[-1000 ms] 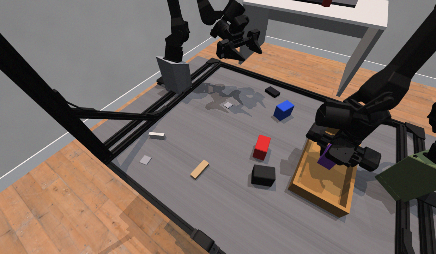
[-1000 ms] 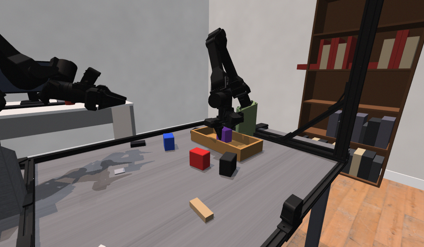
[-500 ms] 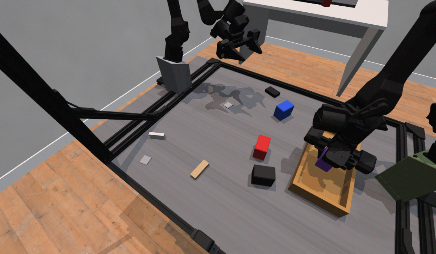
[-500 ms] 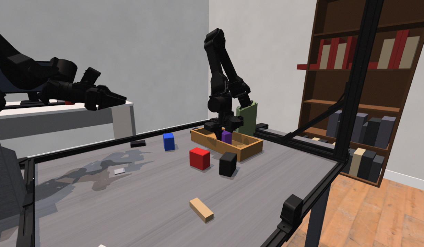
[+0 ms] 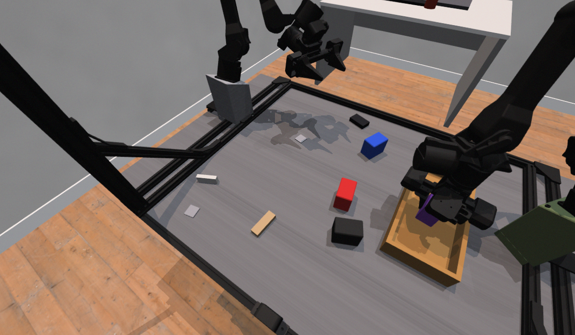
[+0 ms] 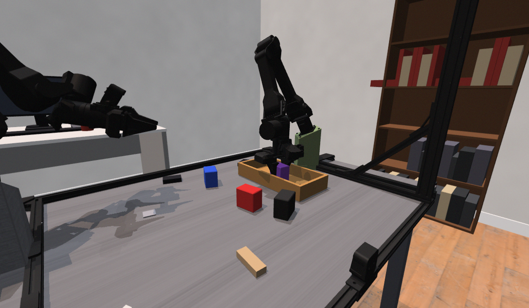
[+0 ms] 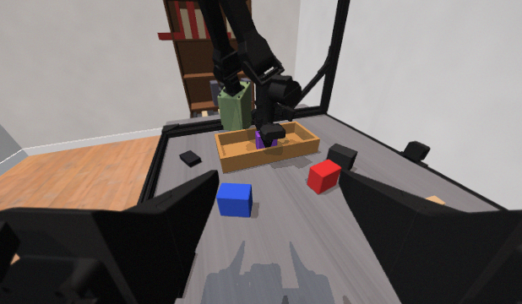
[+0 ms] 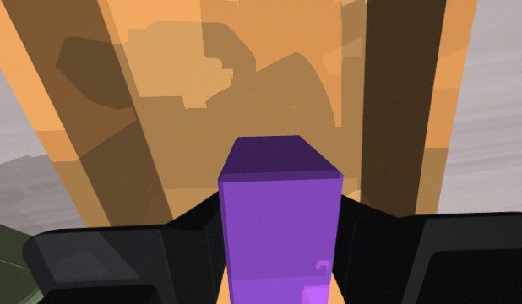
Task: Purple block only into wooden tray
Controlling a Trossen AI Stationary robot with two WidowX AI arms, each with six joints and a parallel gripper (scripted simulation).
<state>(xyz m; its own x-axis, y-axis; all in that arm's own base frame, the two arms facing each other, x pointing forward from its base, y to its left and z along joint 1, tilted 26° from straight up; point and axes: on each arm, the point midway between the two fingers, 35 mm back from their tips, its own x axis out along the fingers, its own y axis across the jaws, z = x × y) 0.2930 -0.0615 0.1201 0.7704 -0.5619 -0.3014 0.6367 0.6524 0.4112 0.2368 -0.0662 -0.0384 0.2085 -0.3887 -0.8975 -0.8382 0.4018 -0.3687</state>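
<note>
My right hand is 1 cm above the purple block. Round my right hand: red block (7 cm behind, 20 cm to the left, 2 cm below); wooden tray (4 cm below); black block (17 cm behind, 16 cm to the left, 2 cm below).
</note>
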